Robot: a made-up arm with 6 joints.
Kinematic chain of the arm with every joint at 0, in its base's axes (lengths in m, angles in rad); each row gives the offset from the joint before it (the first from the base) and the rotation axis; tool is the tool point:
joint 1: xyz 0 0 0.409 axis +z
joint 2: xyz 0 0 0 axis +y
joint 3: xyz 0 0 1.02 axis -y
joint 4: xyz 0 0 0 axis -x
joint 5: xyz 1.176 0 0 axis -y
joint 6: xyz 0 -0.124 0 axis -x
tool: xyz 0 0 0
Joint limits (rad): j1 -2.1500..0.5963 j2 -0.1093..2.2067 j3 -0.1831..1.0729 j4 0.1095..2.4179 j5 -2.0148..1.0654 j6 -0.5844..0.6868
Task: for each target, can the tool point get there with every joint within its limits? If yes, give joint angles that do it. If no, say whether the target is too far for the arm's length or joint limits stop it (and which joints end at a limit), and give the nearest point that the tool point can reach.
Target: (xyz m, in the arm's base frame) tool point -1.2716 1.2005 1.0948
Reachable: no: joint limits stop it (at a limit: joint 1, joint 2, joint 3, joint 4) | nearest point -0.6847 -0.8218 1.3497 | short by 2.121 m
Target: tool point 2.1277 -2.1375 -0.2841
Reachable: no: too far | nearest point 1.4854 -1.4922 -0.0749 | short by 0.934 m
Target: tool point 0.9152 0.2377 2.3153
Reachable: yes | joints 0.1837 0.1797 0.9614 2.1373 -1.7773 0.1595
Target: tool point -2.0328 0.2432 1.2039
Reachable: no: joint limits stop it (at a limit: joint 1, joint 3, joint 4) | nearest point -0.6879 -0.8266 1.3431 | short by 1.724 m
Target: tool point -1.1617 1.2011 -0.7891
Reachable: no: joint limits stop it (at a limit: joint 2, joint 3, joint 4) | nearest point -0.0881 0.0910 -1.0098 | short by 1.560 m
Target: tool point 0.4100 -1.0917 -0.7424
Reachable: yes | joints -1.1758 1.5498 0.0036 1.2278 -1.2780 0.5152
